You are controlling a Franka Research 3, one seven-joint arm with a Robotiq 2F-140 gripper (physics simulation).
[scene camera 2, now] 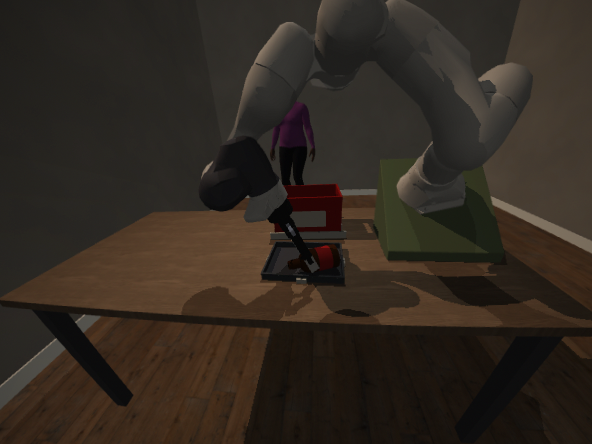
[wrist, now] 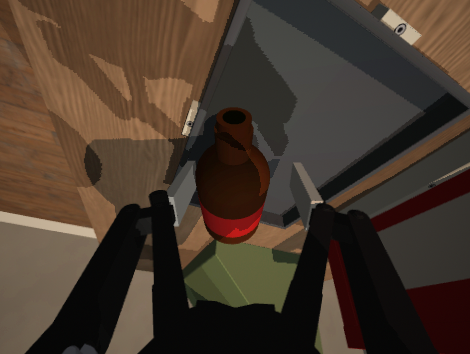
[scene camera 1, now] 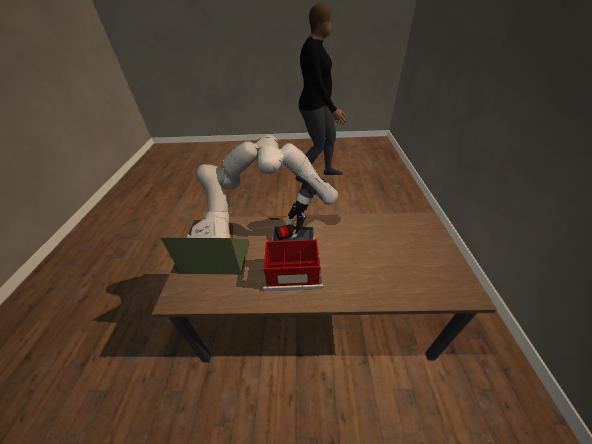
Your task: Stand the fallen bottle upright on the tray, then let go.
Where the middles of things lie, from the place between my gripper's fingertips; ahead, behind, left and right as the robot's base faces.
The brown bottle (scene camera 2: 327, 256) is 20 mm behind my hand.
